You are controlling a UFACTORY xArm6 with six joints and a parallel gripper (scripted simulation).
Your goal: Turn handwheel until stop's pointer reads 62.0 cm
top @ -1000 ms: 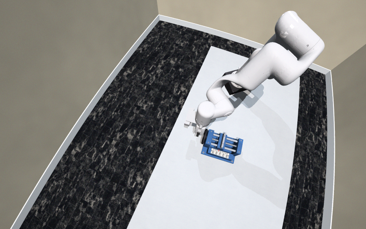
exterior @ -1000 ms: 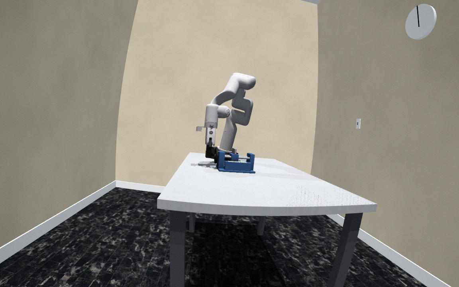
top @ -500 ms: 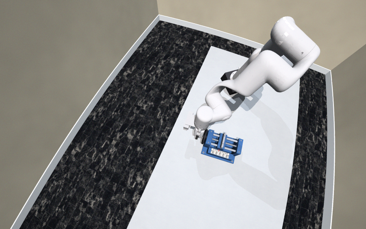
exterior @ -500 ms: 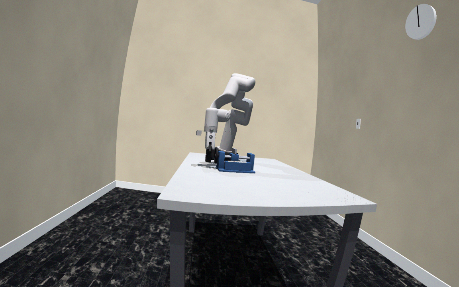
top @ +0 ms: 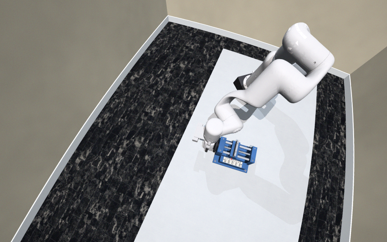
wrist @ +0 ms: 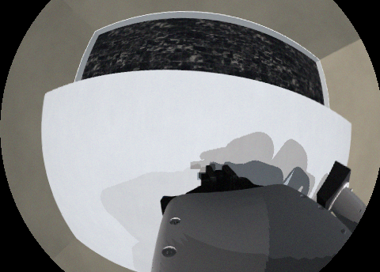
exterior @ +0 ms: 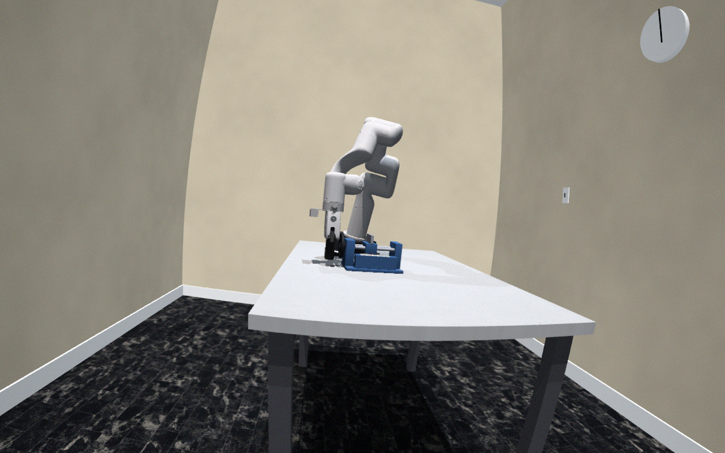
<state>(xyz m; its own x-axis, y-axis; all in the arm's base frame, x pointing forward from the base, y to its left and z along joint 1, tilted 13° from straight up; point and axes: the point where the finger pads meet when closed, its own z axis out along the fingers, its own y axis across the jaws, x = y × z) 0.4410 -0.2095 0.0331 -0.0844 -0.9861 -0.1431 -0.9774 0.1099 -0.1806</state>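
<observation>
My hand is 2 cm to the right of the handwheel and 1 cm below it. The rest, counted from my hand: stop 2 cm ahead, 14 cm to the left, 5 cm above.
</observation>
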